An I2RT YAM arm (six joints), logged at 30 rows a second.
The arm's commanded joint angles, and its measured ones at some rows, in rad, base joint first. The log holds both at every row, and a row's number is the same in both.
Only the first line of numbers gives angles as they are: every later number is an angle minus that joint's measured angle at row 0.
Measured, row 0: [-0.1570, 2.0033, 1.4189, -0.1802, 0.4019, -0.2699]
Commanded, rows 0 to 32: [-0.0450, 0.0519, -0.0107, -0.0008, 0.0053, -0.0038]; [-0.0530, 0.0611, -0.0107, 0.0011, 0.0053, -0.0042]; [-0.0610, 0.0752, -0.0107, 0.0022, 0.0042, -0.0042]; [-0.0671, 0.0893, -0.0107, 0.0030, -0.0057, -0.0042]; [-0.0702, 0.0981, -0.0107, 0.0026, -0.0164, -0.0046]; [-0.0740, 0.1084, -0.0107, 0.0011, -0.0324, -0.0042]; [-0.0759, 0.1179, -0.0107, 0.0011, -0.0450, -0.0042]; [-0.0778, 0.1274, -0.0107, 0.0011, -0.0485, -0.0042]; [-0.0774, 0.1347, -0.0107, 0.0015, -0.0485, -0.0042]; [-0.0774, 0.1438, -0.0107, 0.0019, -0.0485, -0.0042]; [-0.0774, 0.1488, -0.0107, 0.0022, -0.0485, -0.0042]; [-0.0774, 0.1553, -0.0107, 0.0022, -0.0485, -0.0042]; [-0.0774, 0.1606, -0.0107, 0.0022, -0.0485, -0.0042]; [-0.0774, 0.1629, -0.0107, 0.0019, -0.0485, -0.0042]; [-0.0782, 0.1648, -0.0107, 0.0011, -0.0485, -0.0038]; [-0.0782, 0.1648, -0.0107, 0.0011, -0.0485, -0.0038]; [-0.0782, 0.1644, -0.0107, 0.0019, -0.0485, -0.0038]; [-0.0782, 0.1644, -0.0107, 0.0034, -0.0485, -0.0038]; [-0.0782, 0.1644, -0.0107, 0.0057, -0.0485, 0.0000]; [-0.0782, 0.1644, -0.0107, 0.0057, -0.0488, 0.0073]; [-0.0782, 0.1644, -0.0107, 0.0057, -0.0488, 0.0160]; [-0.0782, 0.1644, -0.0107, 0.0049, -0.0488, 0.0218]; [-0.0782, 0.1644, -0.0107, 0.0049, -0.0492, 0.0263]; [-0.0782, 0.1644, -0.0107, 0.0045, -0.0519, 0.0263]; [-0.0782, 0.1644, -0.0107, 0.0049, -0.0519, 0.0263]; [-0.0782, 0.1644, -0.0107, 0.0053, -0.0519, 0.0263]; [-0.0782, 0.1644, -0.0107, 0.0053, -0.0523, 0.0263]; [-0.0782, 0.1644, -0.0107, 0.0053, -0.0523, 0.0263]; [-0.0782, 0.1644, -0.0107, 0.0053, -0.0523, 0.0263]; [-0.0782, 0.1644, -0.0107, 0.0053, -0.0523, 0.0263]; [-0.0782, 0.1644, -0.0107, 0.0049, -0.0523, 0.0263]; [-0.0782, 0.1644, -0.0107, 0.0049, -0.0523, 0.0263]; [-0.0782, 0.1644, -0.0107, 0.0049, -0.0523, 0.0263]
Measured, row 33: [-0.0797, 0.1515, -0.0046, 0.0049, -0.0385, 0.0092]
